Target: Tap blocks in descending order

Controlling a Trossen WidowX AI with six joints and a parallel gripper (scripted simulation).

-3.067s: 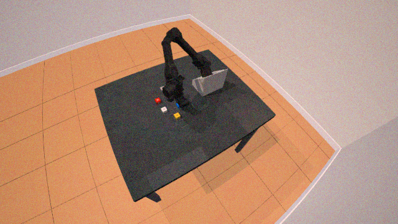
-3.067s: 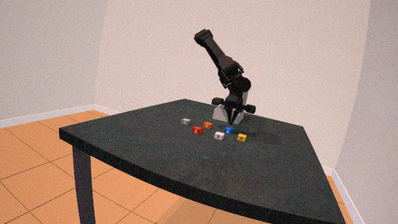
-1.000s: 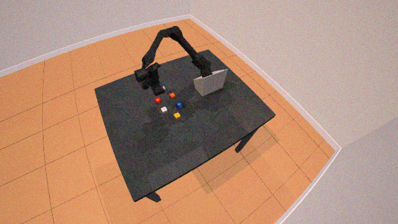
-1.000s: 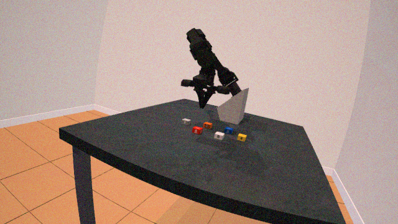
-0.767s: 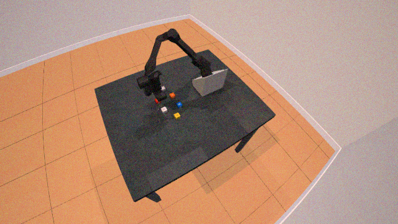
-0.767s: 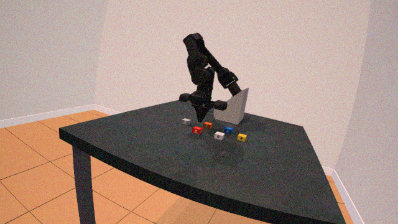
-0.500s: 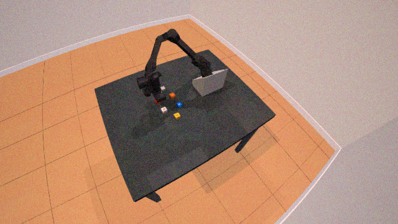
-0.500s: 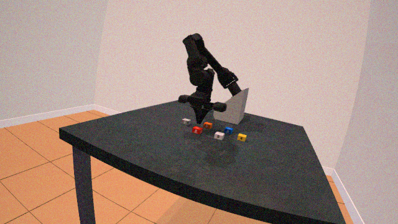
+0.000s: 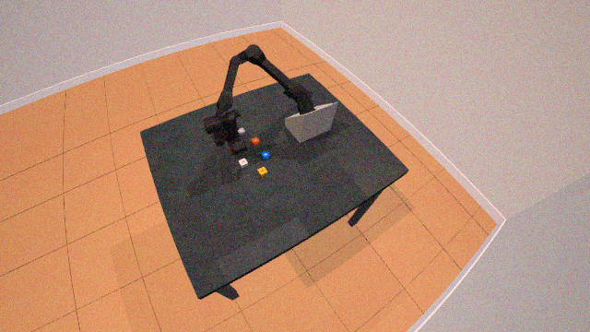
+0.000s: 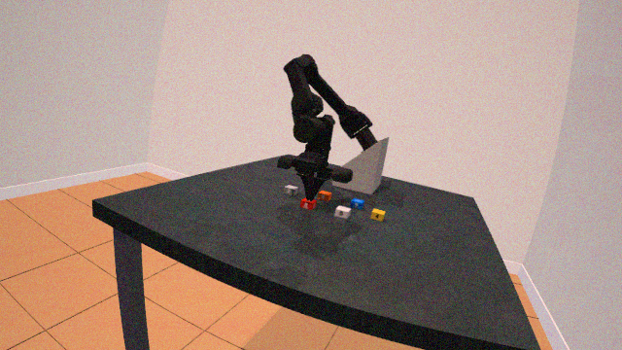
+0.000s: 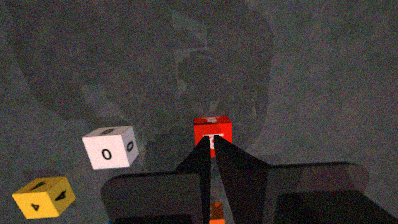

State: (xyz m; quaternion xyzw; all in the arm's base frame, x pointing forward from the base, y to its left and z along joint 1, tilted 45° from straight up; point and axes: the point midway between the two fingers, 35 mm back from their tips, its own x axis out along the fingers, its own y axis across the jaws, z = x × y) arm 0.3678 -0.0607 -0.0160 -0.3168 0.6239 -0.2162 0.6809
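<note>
The red block lies 1 cm below my gripper tip. Round my gripper tip: orange block: 11 cm behind, 1 cm to the right, 1 cm below; grey block: 10 cm to the right, 7 cm behind, 1 cm below; white block: 9 cm to the left, 1 cm below, 1 cm behind.
</note>
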